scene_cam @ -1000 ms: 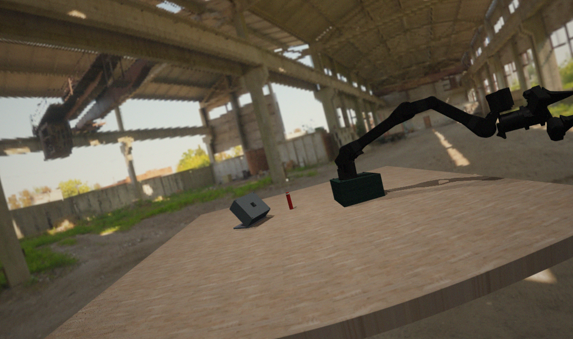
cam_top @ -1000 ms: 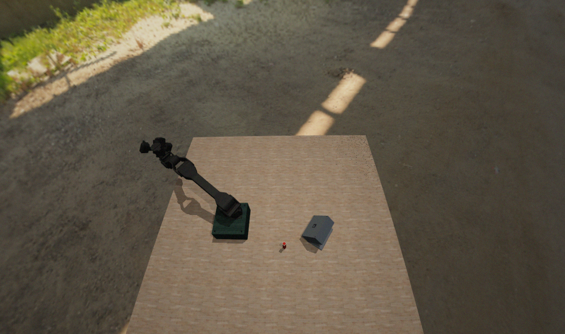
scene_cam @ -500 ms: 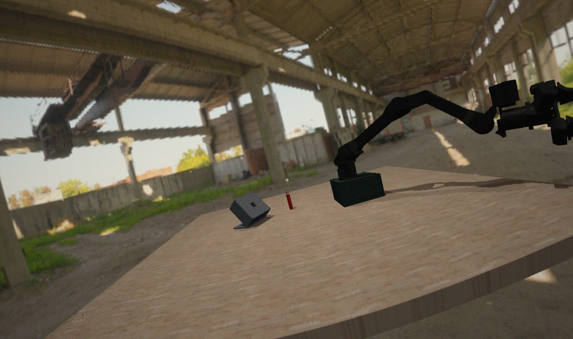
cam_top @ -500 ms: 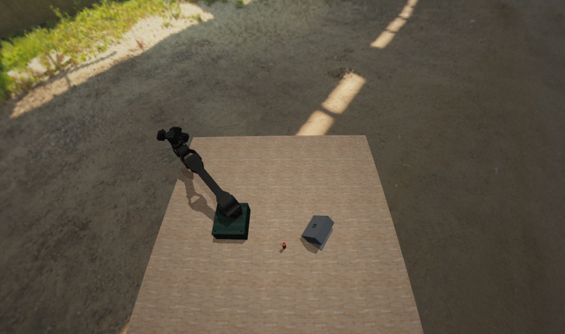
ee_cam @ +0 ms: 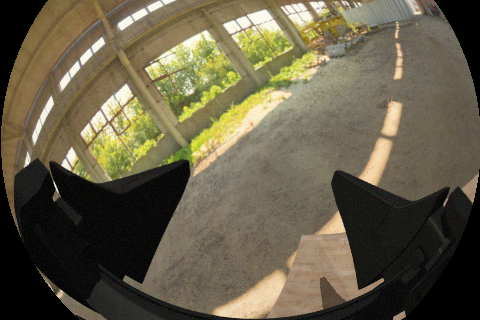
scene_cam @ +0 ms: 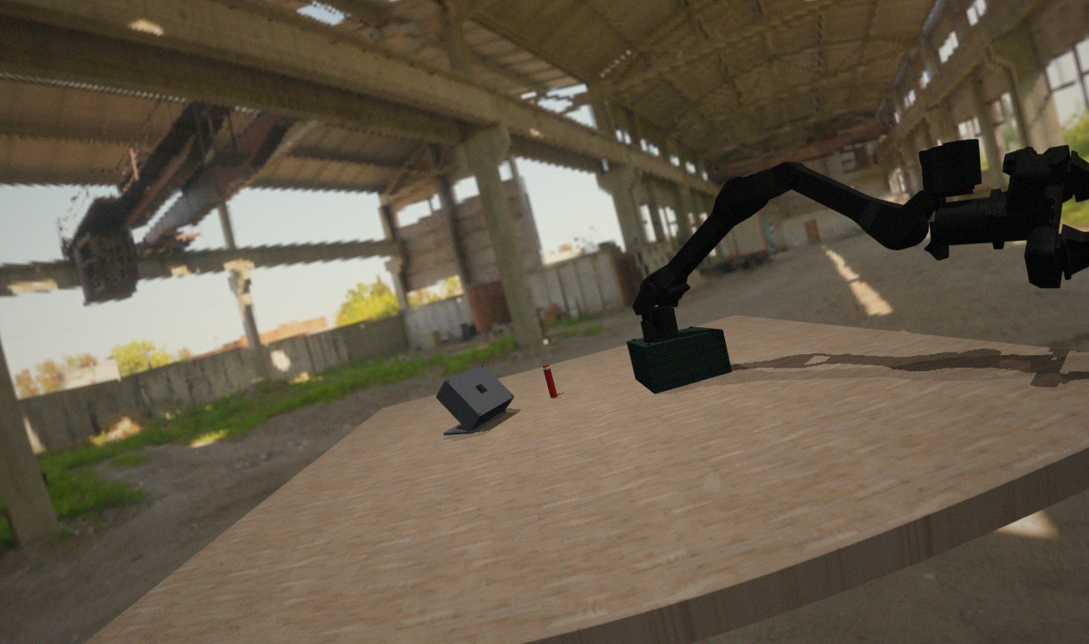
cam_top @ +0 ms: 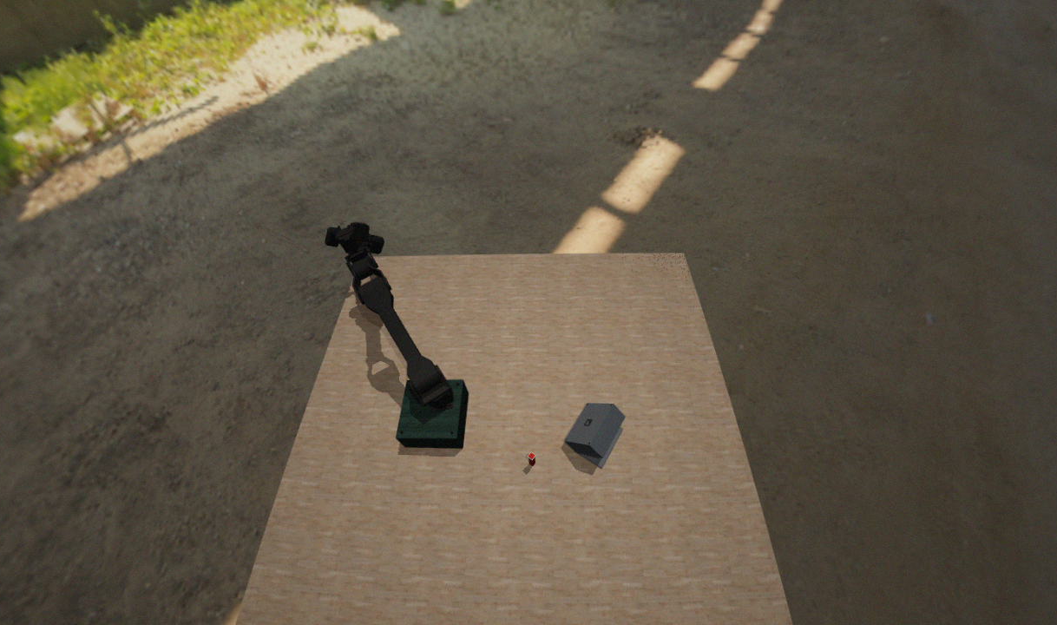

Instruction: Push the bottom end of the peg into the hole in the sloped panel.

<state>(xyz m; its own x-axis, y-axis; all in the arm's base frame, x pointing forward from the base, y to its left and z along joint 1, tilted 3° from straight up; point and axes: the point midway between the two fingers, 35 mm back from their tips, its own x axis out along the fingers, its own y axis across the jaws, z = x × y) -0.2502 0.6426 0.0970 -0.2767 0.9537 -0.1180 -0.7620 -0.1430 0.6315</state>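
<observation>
Right now my gripper tip is 870 mm to the left of the red peg, 480 mm short of it and 130 mm above it. The rest, counted from my gripper tip: grey sloped panel: 830 mm to the right, 660 mm ahead, 120 mm below.
</observation>
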